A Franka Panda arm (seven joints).
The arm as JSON. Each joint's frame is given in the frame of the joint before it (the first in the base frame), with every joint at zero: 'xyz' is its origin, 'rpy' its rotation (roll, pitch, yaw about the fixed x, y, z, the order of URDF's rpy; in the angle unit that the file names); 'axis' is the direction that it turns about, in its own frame. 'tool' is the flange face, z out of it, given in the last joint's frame.
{
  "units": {
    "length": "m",
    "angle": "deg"
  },
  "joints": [
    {
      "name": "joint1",
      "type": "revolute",
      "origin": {
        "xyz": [
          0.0,
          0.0,
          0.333
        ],
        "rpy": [
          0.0,
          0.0,
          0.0
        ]
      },
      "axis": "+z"
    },
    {
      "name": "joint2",
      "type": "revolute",
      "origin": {
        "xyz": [
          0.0,
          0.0,
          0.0
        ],
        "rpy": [
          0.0,
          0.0,
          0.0
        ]
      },
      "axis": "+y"
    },
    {
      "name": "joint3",
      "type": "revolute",
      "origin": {
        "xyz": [
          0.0,
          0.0,
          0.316
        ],
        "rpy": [
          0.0,
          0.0,
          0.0
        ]
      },
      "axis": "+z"
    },
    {
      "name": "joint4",
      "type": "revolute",
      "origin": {
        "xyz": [
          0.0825,
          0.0,
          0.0
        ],
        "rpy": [
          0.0,
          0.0,
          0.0
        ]
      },
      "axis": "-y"
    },
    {
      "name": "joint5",
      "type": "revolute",
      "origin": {
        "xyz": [
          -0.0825,
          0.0,
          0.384
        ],
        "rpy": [
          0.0,
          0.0,
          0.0
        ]
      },
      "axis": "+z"
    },
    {
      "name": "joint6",
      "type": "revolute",
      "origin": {
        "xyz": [
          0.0,
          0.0,
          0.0
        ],
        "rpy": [
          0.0,
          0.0,
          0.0
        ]
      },
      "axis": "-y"
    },
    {
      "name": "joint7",
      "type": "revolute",
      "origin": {
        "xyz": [
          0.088,
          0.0,
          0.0
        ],
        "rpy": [
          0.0,
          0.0,
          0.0
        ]
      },
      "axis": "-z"
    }
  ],
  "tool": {
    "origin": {
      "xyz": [
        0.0,
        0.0,
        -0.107
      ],
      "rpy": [
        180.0,
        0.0,
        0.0
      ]
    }
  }
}
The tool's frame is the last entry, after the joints.
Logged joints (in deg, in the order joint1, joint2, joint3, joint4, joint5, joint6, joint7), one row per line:
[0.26 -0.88 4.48 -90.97 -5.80 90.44 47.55]
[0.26 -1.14 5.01 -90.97 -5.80 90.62 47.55]
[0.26 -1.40 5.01 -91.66 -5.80 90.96 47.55]
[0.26 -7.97 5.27 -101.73 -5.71 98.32 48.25]
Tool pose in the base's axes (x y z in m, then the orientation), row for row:
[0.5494 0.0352 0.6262 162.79 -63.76 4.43]
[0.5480 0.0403 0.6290 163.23 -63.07 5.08]
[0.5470 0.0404 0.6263 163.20 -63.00 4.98]
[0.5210 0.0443 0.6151 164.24 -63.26 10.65]
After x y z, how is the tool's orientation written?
As a rotation vector, in degrees.
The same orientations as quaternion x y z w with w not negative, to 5 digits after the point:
[0.92990 -0.36421 0.02531 0.04460]
[0.93153 -0.35993 0.02899 0.04305]
[0.93164 -0.35964 0.02843 0.04354]
[0.93099 -0.35859 0.06037 0.03208]

